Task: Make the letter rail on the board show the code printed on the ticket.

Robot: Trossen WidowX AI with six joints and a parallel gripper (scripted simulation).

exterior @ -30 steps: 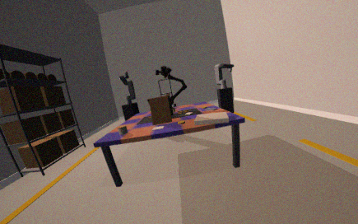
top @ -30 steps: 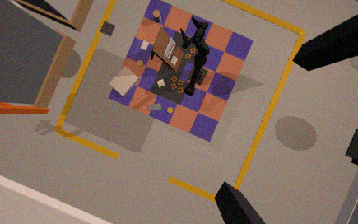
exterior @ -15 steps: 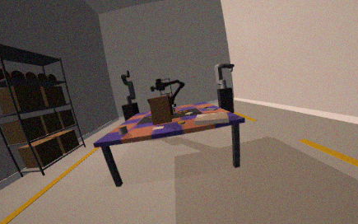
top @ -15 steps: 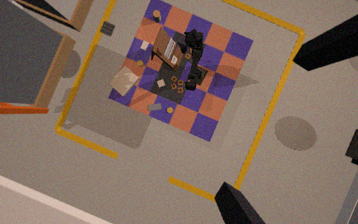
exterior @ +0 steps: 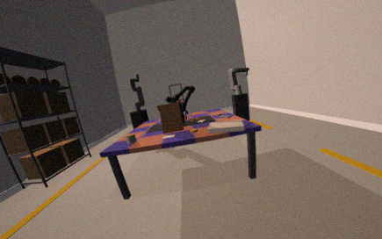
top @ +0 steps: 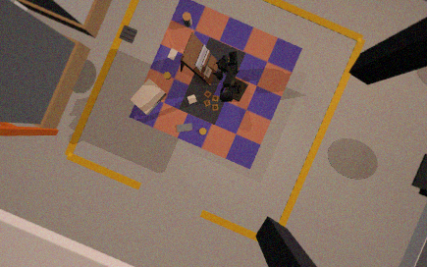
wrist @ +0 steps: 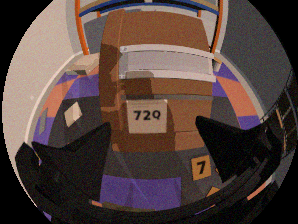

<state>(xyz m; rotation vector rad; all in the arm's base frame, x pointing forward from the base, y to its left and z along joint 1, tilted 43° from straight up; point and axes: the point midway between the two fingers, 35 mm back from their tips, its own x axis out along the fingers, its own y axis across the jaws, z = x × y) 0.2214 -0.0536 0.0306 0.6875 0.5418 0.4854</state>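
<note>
My gripper tip is 30 mm past the brown letter tile, 130 mm to the left of it and 150 mm above it. The rest, counted from my gripper tip: grey block (20 mm behind, 580 mm to the left, 150 mm below); then white ticket (60 mm ahead, 20 mm to the left, 90 mm below); then dark mat (40 mm behind, 40 mm to the left, 160 mm below).
</note>
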